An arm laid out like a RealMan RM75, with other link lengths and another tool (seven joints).
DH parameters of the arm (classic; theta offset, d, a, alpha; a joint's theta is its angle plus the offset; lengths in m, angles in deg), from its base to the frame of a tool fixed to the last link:
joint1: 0 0.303 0 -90
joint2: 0 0 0 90
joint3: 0 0.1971 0 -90
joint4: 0 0 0 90
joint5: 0 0.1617 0 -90
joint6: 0 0 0 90
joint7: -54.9 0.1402 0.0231 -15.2
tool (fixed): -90 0.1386 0 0
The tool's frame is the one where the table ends.
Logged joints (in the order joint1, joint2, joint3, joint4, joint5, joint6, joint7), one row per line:
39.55 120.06 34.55 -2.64 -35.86 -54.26 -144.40
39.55 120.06 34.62 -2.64 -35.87 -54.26 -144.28
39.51 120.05 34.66 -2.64 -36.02 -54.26 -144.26
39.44 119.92 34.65 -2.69 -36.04 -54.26 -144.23
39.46 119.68 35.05 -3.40 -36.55 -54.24 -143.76
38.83 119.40 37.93 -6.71 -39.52 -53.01 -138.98
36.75 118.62 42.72 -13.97 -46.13 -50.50 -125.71
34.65 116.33 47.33 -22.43 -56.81 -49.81 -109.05
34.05 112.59 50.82 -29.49 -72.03 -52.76 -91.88
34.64 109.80 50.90 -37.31 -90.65 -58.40 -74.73
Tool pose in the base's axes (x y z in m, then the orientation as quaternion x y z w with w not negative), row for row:
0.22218 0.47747 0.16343 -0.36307 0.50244 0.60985 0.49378
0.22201 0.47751 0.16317 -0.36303 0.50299 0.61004 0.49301
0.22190 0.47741 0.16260 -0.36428 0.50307 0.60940 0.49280
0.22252 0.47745 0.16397 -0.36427 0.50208 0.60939 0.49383
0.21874 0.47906 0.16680 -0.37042 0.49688 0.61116 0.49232
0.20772 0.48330 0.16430 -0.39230 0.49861 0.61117 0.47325
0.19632 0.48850 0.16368 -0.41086 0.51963 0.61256 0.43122
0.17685 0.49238 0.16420 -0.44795 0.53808 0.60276 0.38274
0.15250 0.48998 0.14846 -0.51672 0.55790 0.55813 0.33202
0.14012 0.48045 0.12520 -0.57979 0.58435 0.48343 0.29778
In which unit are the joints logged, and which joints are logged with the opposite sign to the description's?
The joints are logged in degrees. Opposite sign: joint3.
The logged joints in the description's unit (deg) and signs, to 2 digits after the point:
39.55 120.06 -34.55 -2.64 -35.86 -54.26 -144.40
39.55 120.06 -34.62 -2.64 -35.87 -54.26 -144.28
39.51 120.05 -34.66 -2.64 -36.02 -54.26 -144.26
39.44 119.92 -34.65 -2.69 -36.04 -54.26 -144.23
39.46 119.68 -35.05 -3.40 -36.55 -54.24 -143.76
38.83 119.40 -37.93 -6.71 -39.52 -53.01 -138.98
36.75 118.62 -42.72 -13.97 -46.13 -50.50 -125.71
34.65 116.33 -47.33 -22.43 -56.81 -49.81 -109.05
34.05 112.59 -50.82 -29.49 -72.03 -52.76 -91.88
34.64 109.80 -50.90 -37.31 -90.65 -58.40 -74.73

